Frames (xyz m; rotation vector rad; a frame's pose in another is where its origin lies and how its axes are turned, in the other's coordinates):
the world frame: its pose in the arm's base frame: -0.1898 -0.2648 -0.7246 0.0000 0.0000 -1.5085
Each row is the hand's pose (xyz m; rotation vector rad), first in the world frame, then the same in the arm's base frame.
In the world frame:
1: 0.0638 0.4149 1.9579 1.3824 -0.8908 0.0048
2: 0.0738 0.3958 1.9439 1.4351 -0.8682 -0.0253
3: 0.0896 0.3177 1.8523 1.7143 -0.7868 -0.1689
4: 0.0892 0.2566 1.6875 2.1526 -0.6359 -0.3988
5: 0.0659 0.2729 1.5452 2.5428 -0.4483 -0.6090
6: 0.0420 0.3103 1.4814 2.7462 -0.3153 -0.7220
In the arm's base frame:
1: 0.2283 -0.3026 1.2333 0.4288 -1.7213 -1.1245
2: 0.2098 -0.3138 1.2193 0.4884 -1.7479 -1.1368
3: 0.1329 -0.3344 1.1277 0.7790 -1.9156 -1.1583
4: 0.0719 -0.3379 0.9629 1.2656 -2.1635 -1.1260
5: 0.0867 -0.3136 0.8206 1.7502 -2.3407 -1.0151
6: 0.1225 -0.2874 0.7568 -1.8637 2.2027 0.8418

